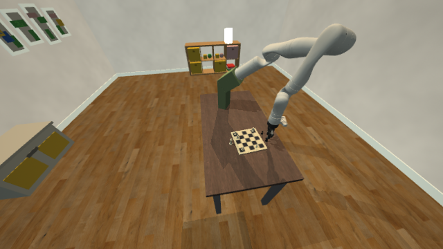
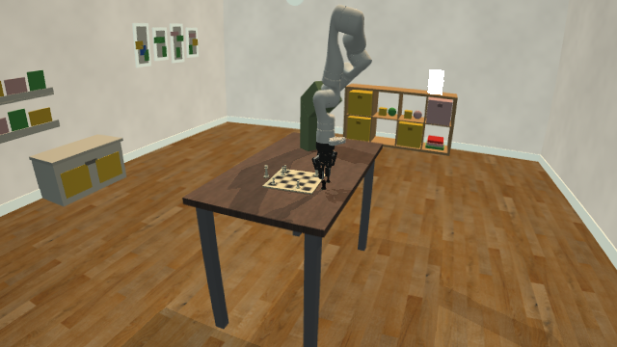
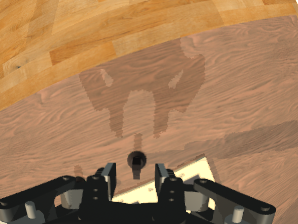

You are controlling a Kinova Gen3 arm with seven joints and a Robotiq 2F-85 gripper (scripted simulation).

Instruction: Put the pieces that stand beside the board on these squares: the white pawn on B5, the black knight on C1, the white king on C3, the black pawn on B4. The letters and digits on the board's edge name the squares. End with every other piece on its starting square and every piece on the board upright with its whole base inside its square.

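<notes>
The black knight is 5 cm below my hand. The rest, counted from my hand: black pawn (7 cm behind, 5 cm below, 1 cm to the right); chessboard (14 cm to the right, 6 cm below, 1 cm behind); white king (28 cm to the right, 4 cm below, 1 cm ahead).
</notes>
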